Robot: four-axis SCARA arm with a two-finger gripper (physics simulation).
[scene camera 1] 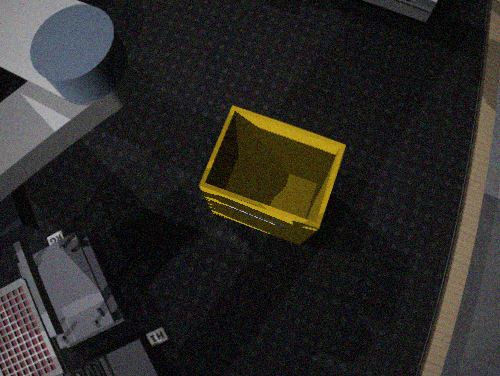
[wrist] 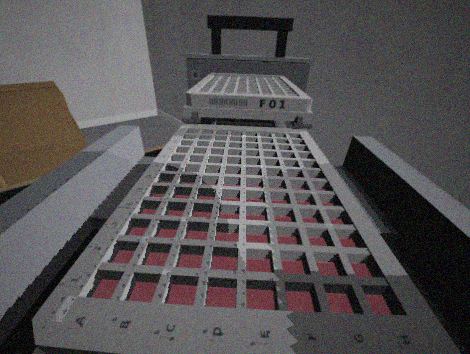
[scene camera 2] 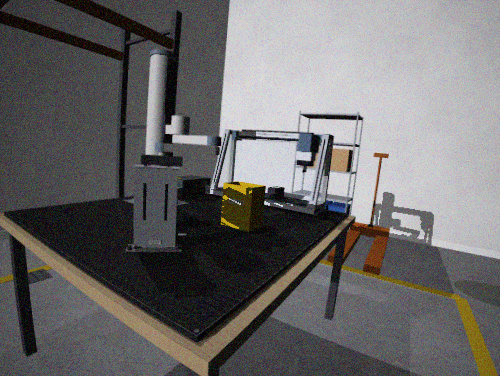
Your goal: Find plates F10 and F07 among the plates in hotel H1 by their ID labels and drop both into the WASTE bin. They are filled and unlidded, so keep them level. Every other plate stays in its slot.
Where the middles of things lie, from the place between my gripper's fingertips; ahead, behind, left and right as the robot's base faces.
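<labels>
Hotel H1 (scene camera 2: 154, 227): my hand 14 cm short of it, 13 cm to the left of it, 11 cm above it.
</labels>
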